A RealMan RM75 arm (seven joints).
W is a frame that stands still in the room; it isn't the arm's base.
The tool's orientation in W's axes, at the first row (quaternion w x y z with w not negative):
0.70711 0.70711 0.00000 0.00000
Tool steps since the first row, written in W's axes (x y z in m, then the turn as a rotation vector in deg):
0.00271 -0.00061 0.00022 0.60 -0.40 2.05
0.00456 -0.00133 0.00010 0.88 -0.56 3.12
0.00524 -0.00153 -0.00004 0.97 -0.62 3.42
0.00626 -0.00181 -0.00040 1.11 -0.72 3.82
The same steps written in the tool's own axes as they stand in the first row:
0.00271 0.00022 0.00061 0.60 2.05 0.40
0.00456 0.00010 0.00133 0.88 3.12 0.56
0.00524 -0.00004 0.00153 0.97 3.42 0.62
0.00626 -0.00040 0.00181 1.11 3.82 0.72

